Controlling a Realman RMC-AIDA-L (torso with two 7-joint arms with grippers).
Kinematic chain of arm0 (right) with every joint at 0, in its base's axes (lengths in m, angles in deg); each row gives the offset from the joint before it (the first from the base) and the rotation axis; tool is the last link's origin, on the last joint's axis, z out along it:
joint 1: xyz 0 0 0.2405 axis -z
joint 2: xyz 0 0 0 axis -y
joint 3: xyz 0 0 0.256 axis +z
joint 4: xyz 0 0 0 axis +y
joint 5: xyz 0 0 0.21 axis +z
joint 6: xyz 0 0 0 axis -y
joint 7: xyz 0 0 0.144 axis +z
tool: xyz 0 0 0
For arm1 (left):
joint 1: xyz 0 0 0.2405 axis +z
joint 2: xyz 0 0 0 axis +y
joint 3: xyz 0 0 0.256 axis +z
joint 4: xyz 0 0 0 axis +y
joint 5: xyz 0 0 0.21 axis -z
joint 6: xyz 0 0 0 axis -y
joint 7: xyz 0 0 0.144 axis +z
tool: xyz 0 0 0
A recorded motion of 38 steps. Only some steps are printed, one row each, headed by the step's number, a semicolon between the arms.
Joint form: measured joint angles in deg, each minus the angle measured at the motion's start. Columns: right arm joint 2, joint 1, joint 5, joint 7, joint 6, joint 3, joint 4; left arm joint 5, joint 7, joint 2, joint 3, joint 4, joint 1, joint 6.
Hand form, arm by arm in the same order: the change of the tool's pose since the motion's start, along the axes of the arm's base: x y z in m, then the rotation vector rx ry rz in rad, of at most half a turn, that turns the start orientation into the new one. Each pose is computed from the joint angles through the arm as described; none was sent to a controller.
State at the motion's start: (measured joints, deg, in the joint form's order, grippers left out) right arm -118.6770 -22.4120 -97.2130 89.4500 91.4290 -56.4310 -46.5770; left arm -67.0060 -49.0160 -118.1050 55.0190 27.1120 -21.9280 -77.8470
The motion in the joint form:
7: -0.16 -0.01 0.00 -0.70 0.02 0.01 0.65; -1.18 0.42 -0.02 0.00 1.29 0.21 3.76
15: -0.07 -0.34 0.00 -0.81 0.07 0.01 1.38; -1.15 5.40 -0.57 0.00 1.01 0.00 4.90
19: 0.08 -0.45 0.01 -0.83 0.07 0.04 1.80; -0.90 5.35 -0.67 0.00 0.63 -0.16 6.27
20: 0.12 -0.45 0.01 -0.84 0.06 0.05 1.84; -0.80 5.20 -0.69 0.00 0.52 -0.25 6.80
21: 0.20 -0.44 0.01 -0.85 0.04 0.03 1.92; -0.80 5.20 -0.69 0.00 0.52 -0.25 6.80
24: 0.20 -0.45 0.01 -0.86 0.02 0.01 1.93; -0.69 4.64 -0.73 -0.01 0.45 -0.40 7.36
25: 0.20 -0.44 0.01 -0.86 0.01 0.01 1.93; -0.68 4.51 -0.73 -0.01 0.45 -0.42 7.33
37: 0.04 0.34 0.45 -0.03 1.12 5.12 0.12; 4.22 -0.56 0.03 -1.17 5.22 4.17 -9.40
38: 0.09 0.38 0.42 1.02 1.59 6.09 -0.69; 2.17 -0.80 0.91 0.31 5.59 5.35 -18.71
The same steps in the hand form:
7: 0.0007 -0.0013 -0.0025 -0.0015 0.0033 0.0019; -0.0065 0.0052 0.0005 0.0137 0.0553 0.0389
15: 0.0008 -0.0010 -0.0038 -0.0080 0.0062 0.0004; -0.0064 0.0064 -0.0042 0.0540 0.1174 0.0177
19: 0.0016 -0.0009 -0.0038 -0.0105 0.0067 -0.0030; -0.0089 0.0082 -0.0058 0.0550 0.1202 0.0422
20: 0.0019 -0.0009 -0.0036 -0.0103 0.0062 -0.0035; -0.0097 0.0091 -0.0061 0.0548 0.1201 0.0518
21: 0.0024 -0.0009 -0.0034 -0.0105 0.0051 -0.0046; -0.0097 0.0091 -0.0061 0.0548 0.1201 0.0518
24: 0.0024 -0.0009 -0.0035 -0.0106 0.0049 -0.0045; -0.0101 0.0104 -0.0064 0.0519 0.1145 0.0637
25: 0.0025 -0.0009 -0.0035 -0.0105 0.0048 -0.0048; -0.0099 0.0105 -0.0064 0.0509 0.1124 0.0639
37: 0.0066 0.0025 0.0158 0.0626 0.0441 -0.0375; 0.0077 -0.0209 0.0311 0.0895 -0.0847 -0.1188
38: 0.0061 0.0035 0.0211 0.0695 0.0517 -0.0456; 0.0174 -0.0442 0.0308 0.0148 -0.1028 -0.2652

